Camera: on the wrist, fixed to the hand. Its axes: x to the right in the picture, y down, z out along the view.
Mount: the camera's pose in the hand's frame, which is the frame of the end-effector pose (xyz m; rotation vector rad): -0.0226 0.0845 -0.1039 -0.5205 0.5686 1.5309
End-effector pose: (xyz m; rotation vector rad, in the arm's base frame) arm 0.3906 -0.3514 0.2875 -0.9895 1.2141 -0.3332
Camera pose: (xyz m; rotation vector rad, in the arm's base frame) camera 0.2667 -0.3356 0.2342 -0.1192 2.2744 1.0153
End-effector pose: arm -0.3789 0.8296 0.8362 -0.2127 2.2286 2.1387
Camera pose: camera -0.3611 0.7306 0.9275 -0.5969 -0.8293 -1.3995
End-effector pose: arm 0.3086 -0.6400 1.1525 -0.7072 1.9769 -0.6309
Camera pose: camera 0.2075 -0.5494 1.1558 0.8724 2.4872 0.7057
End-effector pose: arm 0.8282 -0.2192 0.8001 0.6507 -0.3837 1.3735
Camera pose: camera 0.7294 -0.1660 0.7235 -0.6941 -0.7882 2.6246
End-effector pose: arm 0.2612 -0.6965 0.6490 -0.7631 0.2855 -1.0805
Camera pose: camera 0.2506 -0.6991 0.5136 -0.4301 1.3966 0.3097
